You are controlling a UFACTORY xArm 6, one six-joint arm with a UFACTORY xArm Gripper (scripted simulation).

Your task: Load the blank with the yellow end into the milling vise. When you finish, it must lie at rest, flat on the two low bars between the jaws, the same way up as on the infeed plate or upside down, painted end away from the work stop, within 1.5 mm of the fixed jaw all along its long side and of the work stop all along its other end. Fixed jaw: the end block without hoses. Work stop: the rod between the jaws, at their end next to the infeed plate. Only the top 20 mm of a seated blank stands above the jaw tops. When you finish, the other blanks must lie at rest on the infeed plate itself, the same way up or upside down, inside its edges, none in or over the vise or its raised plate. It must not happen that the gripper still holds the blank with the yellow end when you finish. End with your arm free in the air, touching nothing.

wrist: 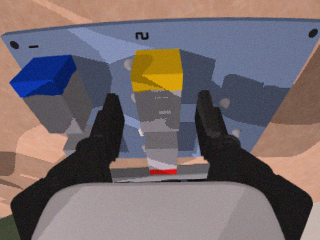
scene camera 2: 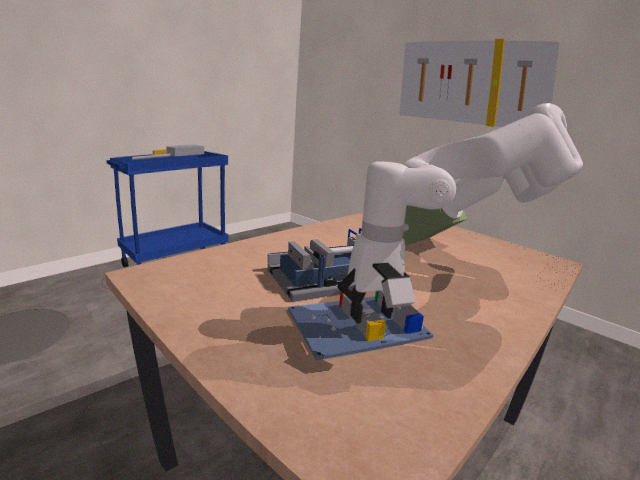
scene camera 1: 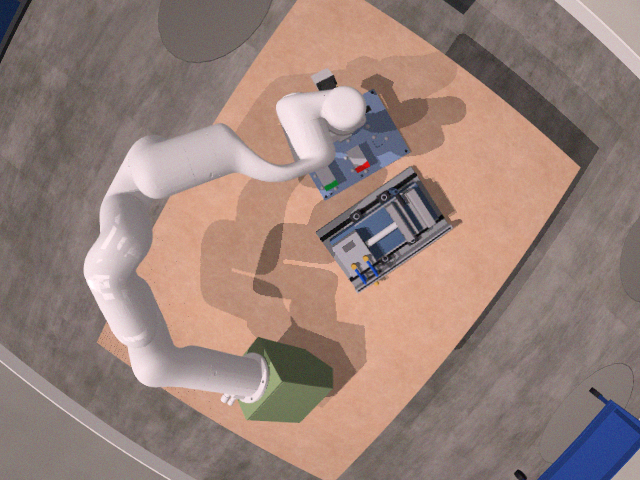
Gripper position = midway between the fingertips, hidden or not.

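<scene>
On scene camera 2 I can see my gripper [scene camera 2: 371, 317]. The wrist view has my gripper [wrist: 158, 105] as well, and there I'm also seeing a red-ended blank [wrist: 161, 148] and a yellow-ended blank [wrist: 156, 75].
</scene>
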